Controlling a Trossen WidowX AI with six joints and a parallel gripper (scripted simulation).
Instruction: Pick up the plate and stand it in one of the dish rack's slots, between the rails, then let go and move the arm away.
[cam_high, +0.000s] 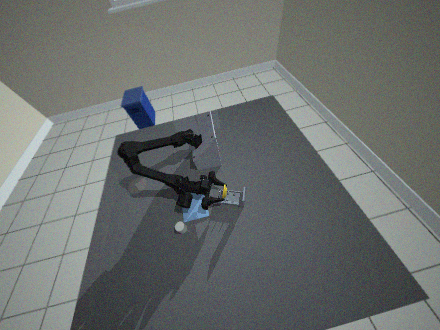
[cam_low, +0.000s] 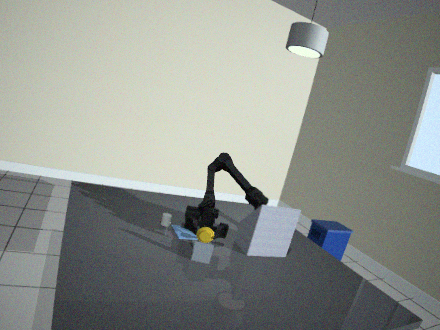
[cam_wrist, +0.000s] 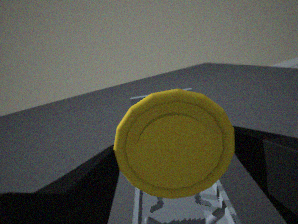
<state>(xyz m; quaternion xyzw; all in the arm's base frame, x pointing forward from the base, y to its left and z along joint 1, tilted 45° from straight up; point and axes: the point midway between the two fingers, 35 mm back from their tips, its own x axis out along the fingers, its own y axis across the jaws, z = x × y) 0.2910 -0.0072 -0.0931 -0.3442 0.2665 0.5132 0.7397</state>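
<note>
Now: the grey dish rack 50 mm below my gripper tip, 20 mm to the left of it and 10 mm ahead of it. The rest, counted from my gripper tip: white cup: 240 mm to the right, 110 mm ahead, 50 mm below; yellow plate: 10 mm to the right; blue utensil: 230 mm to the right, 110 mm behind, 70 mm below.
</note>
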